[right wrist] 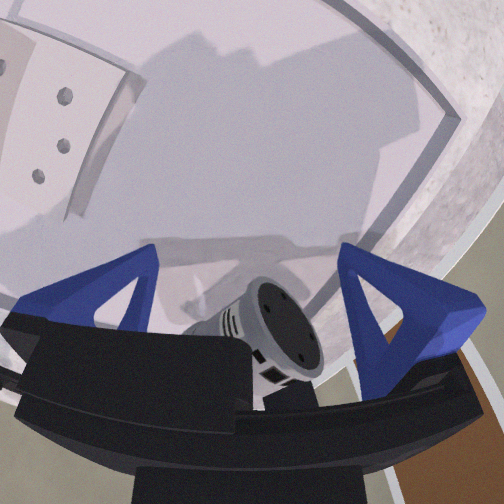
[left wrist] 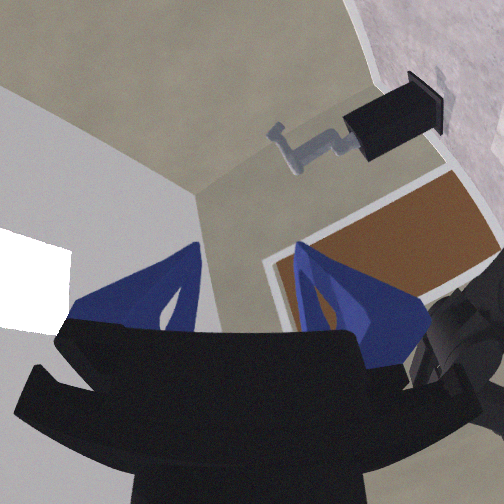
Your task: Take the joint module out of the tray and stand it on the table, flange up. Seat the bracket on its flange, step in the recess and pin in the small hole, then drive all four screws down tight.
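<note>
In the right wrist view the joint module, a grey cylinder with a dark round flange with small holes, lies tilted on its side on the pale tray. It sits between the blue fingers of my right gripper, close to the palm. The fingers are wide apart and do not touch it. A white plate with three dark holes, apparently the bracket, lies at the tray's upper left. My left gripper is open and empty, facing the room away from the tray. No screws are in view.
The tray's grey rim runs along the right, with speckled table top beyond it. The left wrist view shows a black box on a grey arm at the table edge, a white-framed brown panel and part of the other arm.
</note>
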